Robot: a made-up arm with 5 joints. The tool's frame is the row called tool. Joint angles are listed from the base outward. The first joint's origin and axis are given. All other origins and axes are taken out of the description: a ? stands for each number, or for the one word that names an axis. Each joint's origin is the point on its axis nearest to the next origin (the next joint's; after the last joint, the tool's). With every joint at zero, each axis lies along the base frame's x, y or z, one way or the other. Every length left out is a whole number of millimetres.
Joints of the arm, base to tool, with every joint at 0 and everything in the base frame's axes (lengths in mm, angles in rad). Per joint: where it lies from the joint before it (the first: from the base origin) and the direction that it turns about. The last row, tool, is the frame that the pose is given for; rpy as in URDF.
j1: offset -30 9 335 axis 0 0 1
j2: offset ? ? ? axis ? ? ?
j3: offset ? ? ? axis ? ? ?
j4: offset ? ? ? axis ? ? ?
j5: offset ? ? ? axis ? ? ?
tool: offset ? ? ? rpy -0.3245 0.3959 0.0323
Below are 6 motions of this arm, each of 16 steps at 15 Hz.
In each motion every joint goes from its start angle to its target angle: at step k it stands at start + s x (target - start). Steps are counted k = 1, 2, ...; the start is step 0. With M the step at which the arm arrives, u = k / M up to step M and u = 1 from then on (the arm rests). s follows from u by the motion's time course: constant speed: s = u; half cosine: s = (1 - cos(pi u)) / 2; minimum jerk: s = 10 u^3 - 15 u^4 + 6 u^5.
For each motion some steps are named. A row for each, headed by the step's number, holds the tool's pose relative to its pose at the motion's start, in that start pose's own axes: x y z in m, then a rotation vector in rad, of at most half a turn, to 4 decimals.
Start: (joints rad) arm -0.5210 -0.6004 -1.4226 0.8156 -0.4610
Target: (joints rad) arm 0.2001 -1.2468 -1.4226 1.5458 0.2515
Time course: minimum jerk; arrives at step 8
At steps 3, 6, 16:
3: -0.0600 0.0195 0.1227 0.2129 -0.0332 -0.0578
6: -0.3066 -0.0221 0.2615 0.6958 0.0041 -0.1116
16: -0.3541 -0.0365 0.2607 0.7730 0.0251 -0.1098

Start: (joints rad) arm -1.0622 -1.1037 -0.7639 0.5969 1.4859
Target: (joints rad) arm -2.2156 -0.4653 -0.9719 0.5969 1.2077
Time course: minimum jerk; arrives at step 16
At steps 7, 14, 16:
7: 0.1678 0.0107 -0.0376 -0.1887 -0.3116 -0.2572
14: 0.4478 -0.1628 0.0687 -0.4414 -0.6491 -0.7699
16: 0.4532 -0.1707 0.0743 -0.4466 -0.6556 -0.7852

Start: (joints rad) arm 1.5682 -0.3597 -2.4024 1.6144 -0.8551
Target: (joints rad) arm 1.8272 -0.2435 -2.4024 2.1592 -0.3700
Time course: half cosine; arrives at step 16
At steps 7, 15, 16:
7: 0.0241 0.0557 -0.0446 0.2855 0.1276 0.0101
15: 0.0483 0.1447 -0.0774 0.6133 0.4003 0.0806
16: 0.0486 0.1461 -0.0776 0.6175 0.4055 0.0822

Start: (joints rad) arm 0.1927 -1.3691 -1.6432 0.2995 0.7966
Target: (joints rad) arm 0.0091 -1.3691 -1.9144 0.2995 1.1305
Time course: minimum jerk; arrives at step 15
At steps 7, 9, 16:
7: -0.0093 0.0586 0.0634 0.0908 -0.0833 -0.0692
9: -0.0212 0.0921 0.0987 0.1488 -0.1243 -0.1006
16: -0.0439 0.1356 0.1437 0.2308 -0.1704 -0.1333

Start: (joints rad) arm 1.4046 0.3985 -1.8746 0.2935 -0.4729
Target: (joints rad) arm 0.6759 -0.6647 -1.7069 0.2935 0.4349
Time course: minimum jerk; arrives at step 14
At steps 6, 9, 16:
6: -0.0939 -0.3036 0.2430 -0.1810 -0.0531 -0.5421
9: -0.2212 -0.4174 0.5803 -0.3617 -0.2604 -1.0119
16: -0.2828 -0.3693 0.7937 -0.4601 -0.4699 -1.2309

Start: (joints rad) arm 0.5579 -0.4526 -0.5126 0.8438 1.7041
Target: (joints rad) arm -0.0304 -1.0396 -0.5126 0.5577 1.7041
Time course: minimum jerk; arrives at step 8
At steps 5, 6, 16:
5: 0.0587 -0.1436 0.2183 0.7405 -0.0768 -0.1483
6: 0.0572 -0.1949 0.2530 0.9079 -0.1353 -0.1841
16: 0.0523 -0.2271 0.2699 1.0061 -0.1782 -0.2051

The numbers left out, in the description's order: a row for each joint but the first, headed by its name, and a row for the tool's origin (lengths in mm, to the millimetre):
j2: xyz 8 15 0, axis 0 1 0
j3: xyz 80 0 453, axis 0 1 0
j4: xyz 105 0 -432, axis 0 1 0
j5: xyz 129 0 -147, axis 0 0 -1
tool: xyz -19 -14 0

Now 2 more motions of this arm.
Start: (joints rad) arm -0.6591 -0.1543 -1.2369 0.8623 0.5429
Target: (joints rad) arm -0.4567 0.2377 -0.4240 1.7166 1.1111
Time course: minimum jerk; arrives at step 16
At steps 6, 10, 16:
6: -0.0630 0.0342 -0.2208 -0.2423 0.5199 -0.0433
10: -0.2803 -0.0168 -0.4515 -0.8595 1.2185 -0.1696
16: -0.4229 -0.0933 -0.4886 -1.3690 1.5115 -0.2561

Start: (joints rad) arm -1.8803 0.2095 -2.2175 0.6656 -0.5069
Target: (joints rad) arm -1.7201 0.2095 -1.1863 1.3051 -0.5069
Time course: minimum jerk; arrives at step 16
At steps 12, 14, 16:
12: -0.3843 0.4842 -0.1735 0.7277 1.0307 0.8173
14: -0.4376 0.5140 -0.1584 0.7874 1.1332 0.9039
16: -0.4474 0.5189 -0.1551 0.7981 1.1521 0.9199

